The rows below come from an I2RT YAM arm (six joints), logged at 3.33 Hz.
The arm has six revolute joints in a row. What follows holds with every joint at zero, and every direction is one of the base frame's. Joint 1 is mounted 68 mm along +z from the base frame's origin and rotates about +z. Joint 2 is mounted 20 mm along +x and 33.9 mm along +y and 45.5 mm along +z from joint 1 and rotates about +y. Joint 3 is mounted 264 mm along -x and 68.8 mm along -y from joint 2 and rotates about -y. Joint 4 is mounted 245 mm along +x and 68.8 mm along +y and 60 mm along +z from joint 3 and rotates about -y. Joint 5 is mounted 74 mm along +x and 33.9 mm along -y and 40.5 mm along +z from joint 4 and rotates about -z. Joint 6 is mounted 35.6 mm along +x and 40.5 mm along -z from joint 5 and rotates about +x. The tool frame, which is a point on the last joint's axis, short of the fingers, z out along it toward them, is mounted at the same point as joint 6; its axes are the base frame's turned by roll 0, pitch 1.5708 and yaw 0 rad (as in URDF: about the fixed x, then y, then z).
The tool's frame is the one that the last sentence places.
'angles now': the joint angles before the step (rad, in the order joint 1, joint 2, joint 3, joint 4, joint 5, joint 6). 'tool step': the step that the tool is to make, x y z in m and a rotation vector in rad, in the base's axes. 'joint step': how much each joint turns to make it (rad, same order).
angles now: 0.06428, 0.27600, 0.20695, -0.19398, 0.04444, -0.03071
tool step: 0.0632, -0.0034, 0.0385, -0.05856, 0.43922, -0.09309
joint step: -0.02597, 0.58459, 0.39593, -0.25308, 0.07590, -0.00040
